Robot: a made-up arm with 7 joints.
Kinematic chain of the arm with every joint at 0, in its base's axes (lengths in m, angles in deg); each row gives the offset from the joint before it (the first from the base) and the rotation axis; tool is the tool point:
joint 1: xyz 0 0.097 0 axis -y
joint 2: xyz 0 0.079 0 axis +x
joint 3: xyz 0 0 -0.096 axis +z
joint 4: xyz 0 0 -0.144 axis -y
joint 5: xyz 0 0 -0.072 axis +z
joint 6: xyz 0 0 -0.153 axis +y
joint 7: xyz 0 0 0 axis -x
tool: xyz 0 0 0
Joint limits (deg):
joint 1: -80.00..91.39
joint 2: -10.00..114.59
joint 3: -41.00..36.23
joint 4: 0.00..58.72
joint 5: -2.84..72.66
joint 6: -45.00..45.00
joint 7: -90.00..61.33
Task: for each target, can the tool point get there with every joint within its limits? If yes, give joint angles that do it. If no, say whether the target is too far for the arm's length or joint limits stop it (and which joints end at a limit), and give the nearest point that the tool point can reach.
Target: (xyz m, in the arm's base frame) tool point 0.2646 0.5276 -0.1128
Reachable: yes | joints 48.29 54.80 -12.34 24.71 66.97 -11.58 48.41
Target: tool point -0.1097 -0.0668 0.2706
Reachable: no: joint limits stop it (at a limit: joint 1, joint 2, joint 3, joint 4) | nearest point 0.3259 -0.0102 0.1531 | short by 0.455 m
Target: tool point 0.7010 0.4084 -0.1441
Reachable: no: too far | nearest point 0.4332 0.3196 -0.0891 | short by 0.287 m
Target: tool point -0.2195 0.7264 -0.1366
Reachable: no: too far | nearest point -0.1678 0.5969 -0.1045 | short by 0.143 m
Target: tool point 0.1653 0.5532 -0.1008
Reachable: yes | joints 11.23 83.87 -32.28 48.53 60.45 -22.62 -15.94
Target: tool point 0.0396 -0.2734 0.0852
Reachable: no: joint limits stop it (at a limit: joint 1, joint 2, joint 3, joint 4) | nearest point 0.3259 -0.0102 0.1531 | short by 0.395 m
